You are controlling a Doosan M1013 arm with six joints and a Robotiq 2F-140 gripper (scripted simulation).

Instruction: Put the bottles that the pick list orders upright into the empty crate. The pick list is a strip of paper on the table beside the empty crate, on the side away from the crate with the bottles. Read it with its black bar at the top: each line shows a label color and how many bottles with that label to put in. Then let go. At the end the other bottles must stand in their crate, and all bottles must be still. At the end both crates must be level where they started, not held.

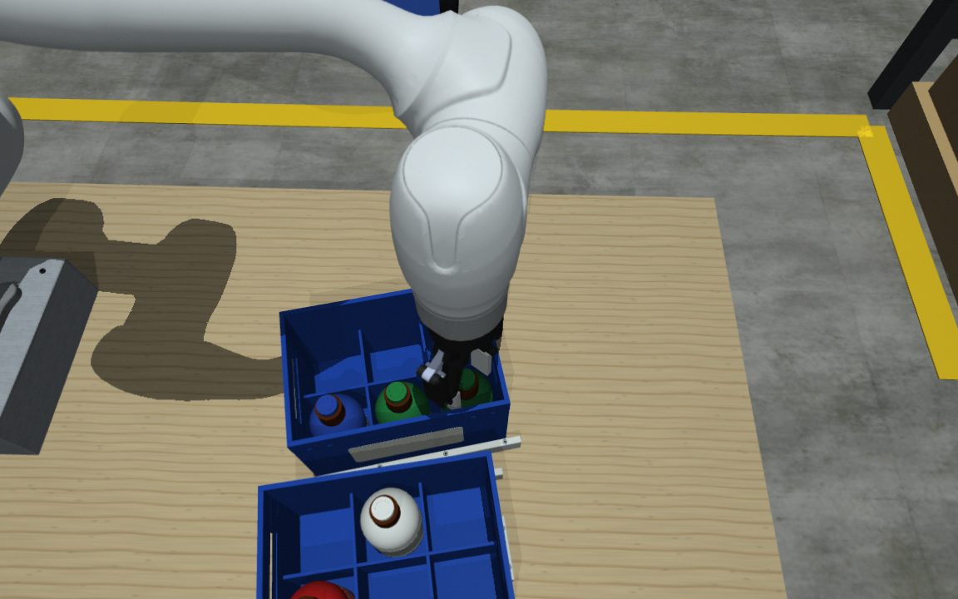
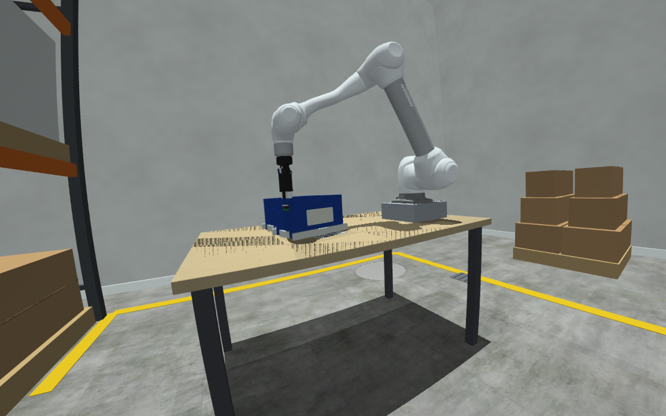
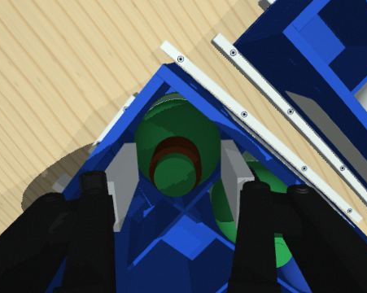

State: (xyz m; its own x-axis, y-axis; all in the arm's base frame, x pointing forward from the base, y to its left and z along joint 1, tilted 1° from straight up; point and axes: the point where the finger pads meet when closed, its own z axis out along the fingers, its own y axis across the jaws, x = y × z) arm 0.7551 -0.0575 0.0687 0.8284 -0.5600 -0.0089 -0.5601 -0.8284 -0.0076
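My hand is 9 cm past the white bottle, 16 cm to the left of it and 8 cm above it. The rest, counted from my hand: pick list (15 cm behind, 15 cm to the left, 17 cm below); blue bottle (17 cm behind, 4 cm to the right, 8 cm below); red bottle (16 cm behind, 27 cm to the right, 8 cm below).
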